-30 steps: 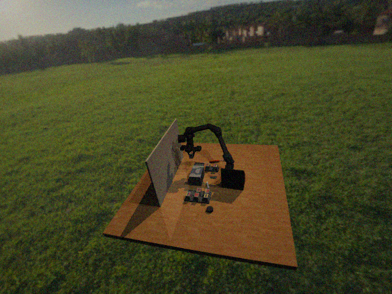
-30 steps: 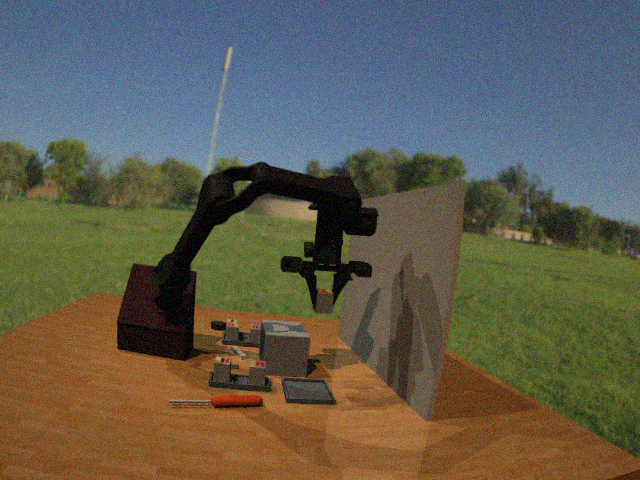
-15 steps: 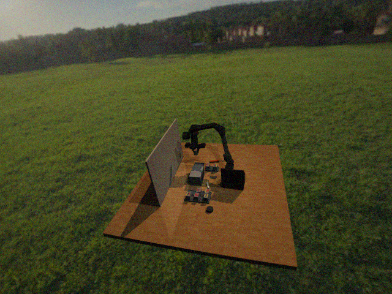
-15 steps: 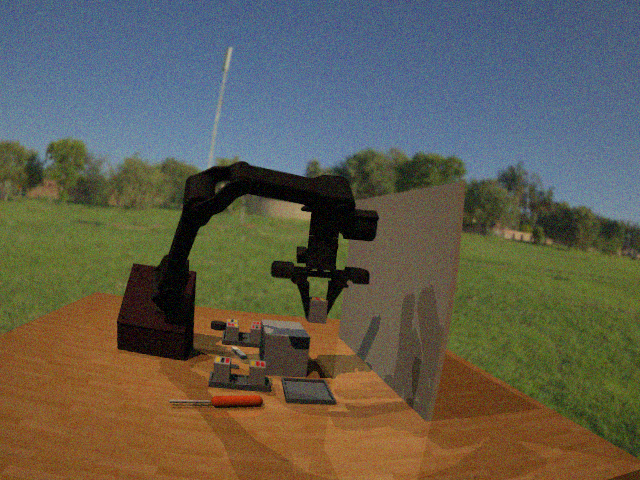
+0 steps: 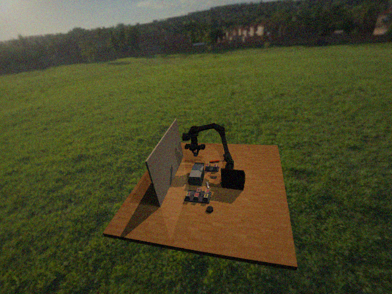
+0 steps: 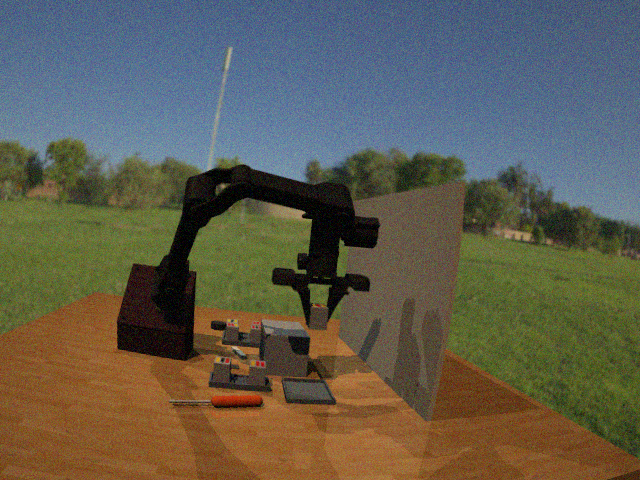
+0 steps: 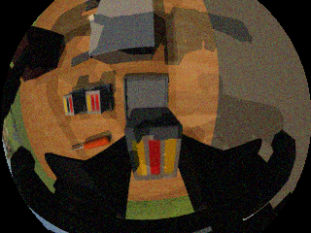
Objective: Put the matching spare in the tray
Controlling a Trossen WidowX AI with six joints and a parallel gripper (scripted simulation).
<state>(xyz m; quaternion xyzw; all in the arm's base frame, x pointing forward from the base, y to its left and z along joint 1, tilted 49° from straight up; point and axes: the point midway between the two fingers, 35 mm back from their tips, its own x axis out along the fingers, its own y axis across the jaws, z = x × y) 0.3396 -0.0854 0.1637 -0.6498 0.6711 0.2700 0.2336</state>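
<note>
The tray lies 15 cm below my gripper tip. Also, from my gripper tip: mounted unit 5 cm behind, 19 cm to the left, 11 cm below; then spare 2 cm above; then tall grey panel 19 cm ahead, 19 cm to the left, 7 cm above.
</note>
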